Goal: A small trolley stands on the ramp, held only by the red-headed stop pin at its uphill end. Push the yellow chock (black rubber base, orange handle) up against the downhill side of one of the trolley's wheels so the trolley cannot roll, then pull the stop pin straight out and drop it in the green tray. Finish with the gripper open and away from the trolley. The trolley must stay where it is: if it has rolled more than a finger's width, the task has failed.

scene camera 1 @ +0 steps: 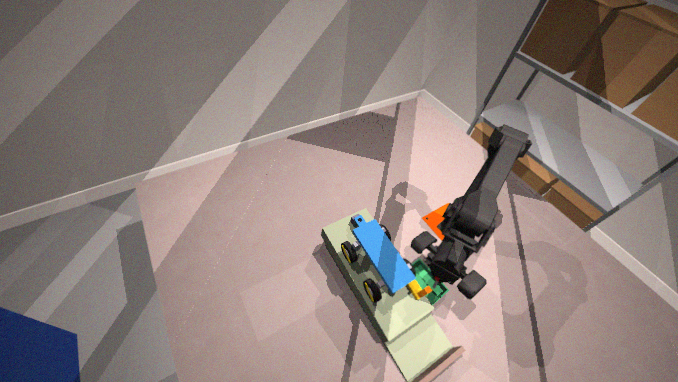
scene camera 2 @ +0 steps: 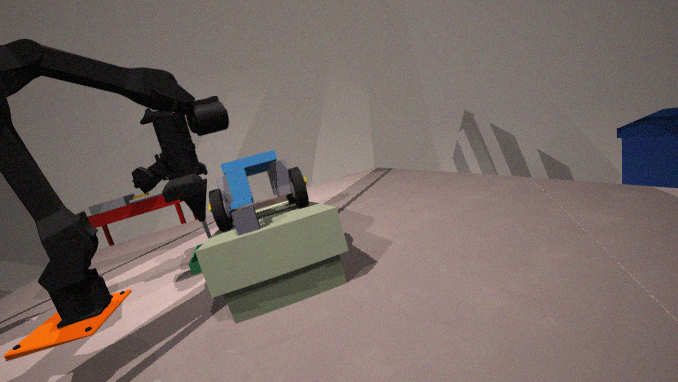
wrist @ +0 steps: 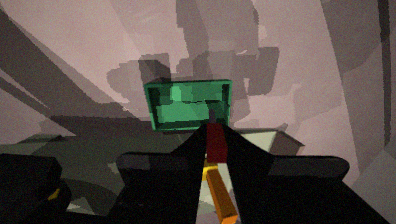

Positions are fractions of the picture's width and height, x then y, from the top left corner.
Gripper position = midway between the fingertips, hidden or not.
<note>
My gripper (scene camera 2: 0.30, 0.57) holds a red-headed stop pin (wrist: 0.55, 0.67). Further things: a blue trolley (scene camera 2: 0.34, 0.50) and a green tray (wrist: 0.45, 0.47).
The blue trolley also shows in scene camera 1 (scene camera 1: 0.55, 0.62). My gripper shows as well in scene camera 1 (scene camera 1: 0.65, 0.73) and in the wrist view (wrist: 0.54, 0.57).
</note>
